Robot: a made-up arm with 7 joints.
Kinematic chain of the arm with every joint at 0, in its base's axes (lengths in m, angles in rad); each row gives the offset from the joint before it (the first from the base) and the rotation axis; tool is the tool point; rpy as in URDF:
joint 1: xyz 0 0 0.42 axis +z
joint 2: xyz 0 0 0 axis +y
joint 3: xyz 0 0 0.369 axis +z
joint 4: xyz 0.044 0 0 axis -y
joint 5: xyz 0.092 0 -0.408 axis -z
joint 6: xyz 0 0 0 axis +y
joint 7: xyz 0.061 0 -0.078 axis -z
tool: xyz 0 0 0 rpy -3.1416 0 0
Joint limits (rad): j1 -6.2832..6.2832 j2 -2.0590..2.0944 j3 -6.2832..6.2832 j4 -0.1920..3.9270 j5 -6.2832..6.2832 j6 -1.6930..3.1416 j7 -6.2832..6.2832
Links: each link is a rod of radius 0.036 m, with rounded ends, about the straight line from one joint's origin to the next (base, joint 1, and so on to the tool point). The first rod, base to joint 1, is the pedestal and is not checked.
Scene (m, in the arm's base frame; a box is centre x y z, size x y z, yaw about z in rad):
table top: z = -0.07
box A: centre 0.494 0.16 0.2 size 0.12 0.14 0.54 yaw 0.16
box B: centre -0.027 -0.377 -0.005 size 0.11 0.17 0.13 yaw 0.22
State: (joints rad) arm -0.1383 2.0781 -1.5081 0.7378 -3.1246 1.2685 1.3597
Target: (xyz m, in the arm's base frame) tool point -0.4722 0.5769 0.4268
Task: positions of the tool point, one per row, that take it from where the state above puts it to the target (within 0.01 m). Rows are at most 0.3 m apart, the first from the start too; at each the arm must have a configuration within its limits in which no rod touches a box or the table.
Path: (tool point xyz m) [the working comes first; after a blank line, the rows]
Joints at the target: 2.7498 2.0944 -2.3003 1.6043 -2.9866 1.8167 1.3597
Straight joint move there: touches box A.

1: 0.1613 -0.4619 0.4172
2: 0.2769 -0.3891 0.4955
3: 0.3460 -0.2911 0.5729
4: 0.3670 -0.1908 0.6445
5: 0.3481 -0.1080 0.7061
6: 0.4113 0.0874 0.7274
7: 0.3787 0.3094 0.7223
8: 0.2448 0.5083 0.6886
9: 0.0291 0.6369 0.6264
10: -0.2272 0.6628 0.5376
11: -0.4722 0.5769 0.4268

